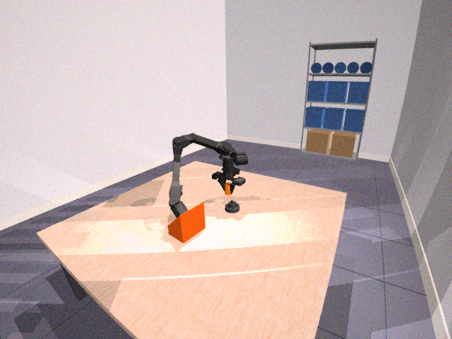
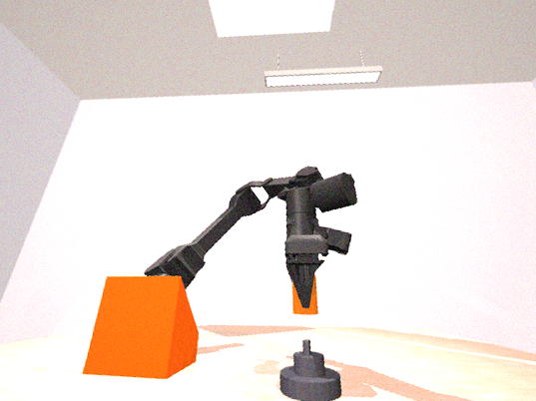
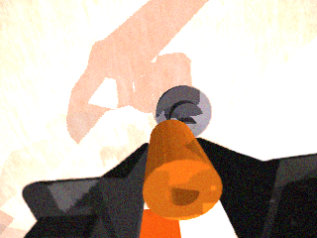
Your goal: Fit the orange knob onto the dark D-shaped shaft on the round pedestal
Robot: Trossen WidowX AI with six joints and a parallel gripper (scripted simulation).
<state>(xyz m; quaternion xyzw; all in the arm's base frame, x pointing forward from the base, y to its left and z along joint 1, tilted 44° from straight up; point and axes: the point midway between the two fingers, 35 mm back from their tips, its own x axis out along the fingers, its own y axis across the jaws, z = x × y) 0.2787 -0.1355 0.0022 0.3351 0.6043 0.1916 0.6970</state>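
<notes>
My gripper tip is now 7 cm above the dark round pedestal and 3 cm to the left of it. From my gripper tip the other things lie so: orange knob: 2 cm above.
</notes>
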